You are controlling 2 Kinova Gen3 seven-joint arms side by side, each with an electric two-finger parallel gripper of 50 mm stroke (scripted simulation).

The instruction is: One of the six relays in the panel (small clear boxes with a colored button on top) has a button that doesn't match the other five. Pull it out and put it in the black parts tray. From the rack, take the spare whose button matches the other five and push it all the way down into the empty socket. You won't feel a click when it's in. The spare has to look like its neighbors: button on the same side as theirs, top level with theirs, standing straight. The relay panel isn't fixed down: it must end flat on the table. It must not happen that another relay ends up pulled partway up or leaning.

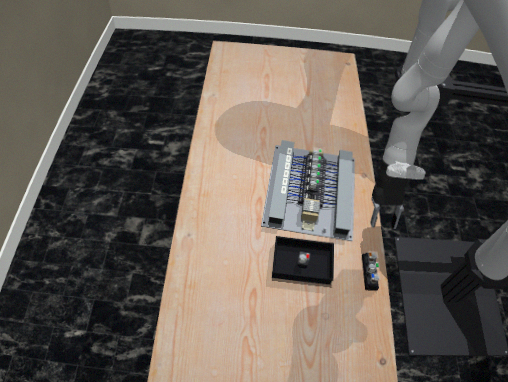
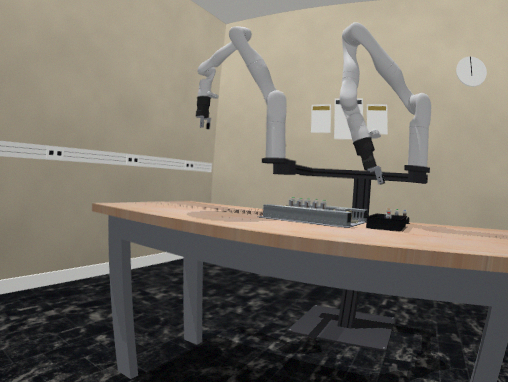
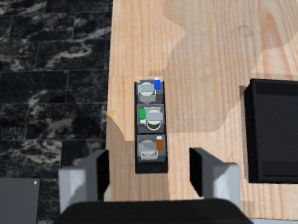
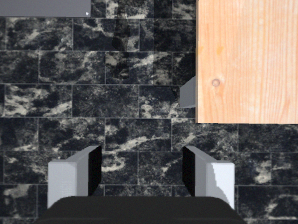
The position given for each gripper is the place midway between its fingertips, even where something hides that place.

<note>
In view: the left gripper (image 1: 382, 225), the right gripper (image 4: 142, 163), a relay panel (image 1: 299, 208), a black parts tray (image 1: 320, 269) and a spare rack (image 3: 144, 167).
The relay panel shows as well in image 2 (image 2: 340, 218). The left gripper is seen too in image 3 (image 3: 149, 165). Image 4 does not show the relay panel: it is out of frame. Image 4 misses the black parts tray: it is out of frame.
</note>
